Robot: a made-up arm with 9 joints. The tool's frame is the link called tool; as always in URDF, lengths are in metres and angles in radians.
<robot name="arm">
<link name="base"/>
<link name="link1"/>
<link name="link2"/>
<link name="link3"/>
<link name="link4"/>
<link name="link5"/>
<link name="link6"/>
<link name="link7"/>
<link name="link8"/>
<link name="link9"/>
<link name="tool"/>
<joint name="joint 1" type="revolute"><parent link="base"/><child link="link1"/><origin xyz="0 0 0.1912" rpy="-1.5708 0 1.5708"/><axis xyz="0 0 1"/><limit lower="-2.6" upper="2.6"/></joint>
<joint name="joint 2" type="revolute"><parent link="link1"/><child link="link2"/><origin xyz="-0.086 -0.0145 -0.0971" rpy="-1.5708 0 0"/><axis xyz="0 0 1"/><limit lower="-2.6" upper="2.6"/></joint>
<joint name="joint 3" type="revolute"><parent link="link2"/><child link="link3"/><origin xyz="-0.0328 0.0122 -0.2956" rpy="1.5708 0 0"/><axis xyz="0 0 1"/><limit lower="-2.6" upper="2.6"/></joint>
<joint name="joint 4" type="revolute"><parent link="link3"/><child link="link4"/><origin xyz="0.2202 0.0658 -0.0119" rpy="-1.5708 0 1.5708"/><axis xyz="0 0 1"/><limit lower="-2.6" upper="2.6"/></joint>
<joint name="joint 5" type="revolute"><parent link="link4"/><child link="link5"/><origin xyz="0.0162 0.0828 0.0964" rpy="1.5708 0 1.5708"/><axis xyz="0 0 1"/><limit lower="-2.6" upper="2.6"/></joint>
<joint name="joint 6" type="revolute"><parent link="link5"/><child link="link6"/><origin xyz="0.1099 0.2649 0.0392" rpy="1.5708 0 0"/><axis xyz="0 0 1"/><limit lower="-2.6" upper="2.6"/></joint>
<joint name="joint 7" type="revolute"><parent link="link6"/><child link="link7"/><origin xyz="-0.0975 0.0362 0.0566" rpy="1.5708 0 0"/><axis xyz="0 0 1"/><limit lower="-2.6" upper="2.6"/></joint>
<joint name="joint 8" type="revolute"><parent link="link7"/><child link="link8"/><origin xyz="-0.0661 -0.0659 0.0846" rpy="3.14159 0 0"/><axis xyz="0 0 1"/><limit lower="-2.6" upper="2.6"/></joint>
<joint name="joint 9" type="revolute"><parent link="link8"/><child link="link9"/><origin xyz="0.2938 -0.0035 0.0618" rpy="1.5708 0 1.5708"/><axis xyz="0 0 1"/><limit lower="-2.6" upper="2.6"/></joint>
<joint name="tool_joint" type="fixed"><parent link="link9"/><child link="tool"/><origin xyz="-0.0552 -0.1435 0.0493" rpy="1.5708 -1.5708 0"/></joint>
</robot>
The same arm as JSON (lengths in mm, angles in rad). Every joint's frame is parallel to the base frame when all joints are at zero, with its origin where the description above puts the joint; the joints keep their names.
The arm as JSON. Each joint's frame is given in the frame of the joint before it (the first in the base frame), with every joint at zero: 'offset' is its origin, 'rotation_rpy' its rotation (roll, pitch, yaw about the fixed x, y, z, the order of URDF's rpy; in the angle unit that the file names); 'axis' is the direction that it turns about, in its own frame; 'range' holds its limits. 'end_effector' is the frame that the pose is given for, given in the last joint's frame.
{"length_unit": "mm", "angle_unit": "rad", "chain": [{"id": "joint 1", "offset": [0.0, 0.0, 191.2], "rotation_rpy": [0.0, 0.0, 0.0], "axis": [-1.0, 0.0, 0.0], "range": [-2.6, 2.6]}, {"id": "joint 2", "offset": [97.1, -86.0, 14.5], "rotation_rpy": [0.0, 0.0, 0.0], "axis": [0.0, 0.0, -1.0], "range": [-2.6, 2.6]}, {"id": "joint 3", "offset": [12.2, -32.8, 295.6], "rotation_rpy": [0.0, 0.0, 0.0], "axis": [-1.0, 0.0, 0.0], "range": [-2.6, 2.6]}, {"id": "joint 4", "offset": [11.9, 220.2, -65.8], "rotation_rpy": [0.0, 0.0, 0.0], "axis": [0.0, -1.0, 0.0], "range": [-2.6, 2.6]}, {"id": "joint 5", "offset": [82.8, -96.4, -16.2], "rotation_rpy": [0.0, 0.0, 0.0], "axis": [0.0, 0.0, -1.0], "range": [-2.6, 2.6]}, {"id": "joint 6", "offset": [109.9, -264.9, -39.2], "rotation_rpy": [0.0, 0.0, 0.0], "axis": [0.0, 1.0, 0.0], "range": [-2.6, 2.6]}, {"id": "joint 7", "offset": [-97.5, 56.6, -36.2], "rotation_rpy": [0.0, 0.0, 0.0], "axis": [0.0, 0.0, 1.0], "range": [-2.6, 2.6]}, {"id": "joint 8", "offset": [-66.1, -65.9, 84.6], "rotation_rpy": [0.0, 0.0, 0.0], "axis": [0.0, 0.0, -1.0], "range": [-2.6, 2.6]}, {"id": "joint 9", "offset": [293.8, 3.5, -61.8], "rotation_rpy": [0.0, 0.0, 0.0], "axis": [1.0, 0.0, 0.0], "range": [-2.6, 2.6]}], "end_effector": {"offset": [49.3, 55.2, 143.5], "rotation_rpy": [0.0, 0.0, 0.0]}}
